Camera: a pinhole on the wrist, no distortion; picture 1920 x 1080 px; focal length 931.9 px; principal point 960.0 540.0 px. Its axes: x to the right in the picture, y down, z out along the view. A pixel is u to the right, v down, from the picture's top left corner.
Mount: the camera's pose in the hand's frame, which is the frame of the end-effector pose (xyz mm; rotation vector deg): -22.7 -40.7 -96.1 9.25 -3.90 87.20
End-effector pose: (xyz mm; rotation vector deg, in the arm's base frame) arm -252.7 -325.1 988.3 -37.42 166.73 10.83
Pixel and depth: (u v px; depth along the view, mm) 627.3 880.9 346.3
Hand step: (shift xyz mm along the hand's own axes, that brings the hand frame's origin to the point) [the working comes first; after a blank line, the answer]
In the camera's frame: -123.6 126.7 346.3

-135.7 -208.9 235.9
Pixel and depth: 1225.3 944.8 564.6
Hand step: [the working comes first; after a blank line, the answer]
In the camera's frame: 160.7 245.3 564.6

-227.6 44.7 500.1
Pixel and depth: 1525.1 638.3 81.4
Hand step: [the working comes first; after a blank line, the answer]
In the camera's frame: 49.4 8.6 81.4

-24.2 -3.6 -8.0
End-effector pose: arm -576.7 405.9 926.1 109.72 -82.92 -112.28
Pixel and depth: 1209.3 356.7 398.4
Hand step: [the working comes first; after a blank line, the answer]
In the camera's frame: 106.6 -78.4 398.4

83.1 2.6 307.8
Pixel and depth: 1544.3 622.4 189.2
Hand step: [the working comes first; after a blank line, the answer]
In the camera's frame: 118.6 16.7 189.2

-22.9 49.3 109.0
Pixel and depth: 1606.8 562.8 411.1
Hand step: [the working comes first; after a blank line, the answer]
In the camera's frame: 285.3 10.1 411.1

4.5 180.9 351.8
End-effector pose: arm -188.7 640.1 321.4 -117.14 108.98 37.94
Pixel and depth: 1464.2 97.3 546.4
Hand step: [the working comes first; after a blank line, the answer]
In the camera's frame: 295.6 -259.6 546.4

281.5 160.2 470.0
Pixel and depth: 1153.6 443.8 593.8
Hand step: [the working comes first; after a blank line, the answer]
In the camera's frame: 123.4 -61.3 593.8

77.9 -9.0 504.3
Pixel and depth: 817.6 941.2 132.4
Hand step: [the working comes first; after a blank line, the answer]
In the camera's frame: -20.2 57.0 132.4

-73.1 -77.9 35.3
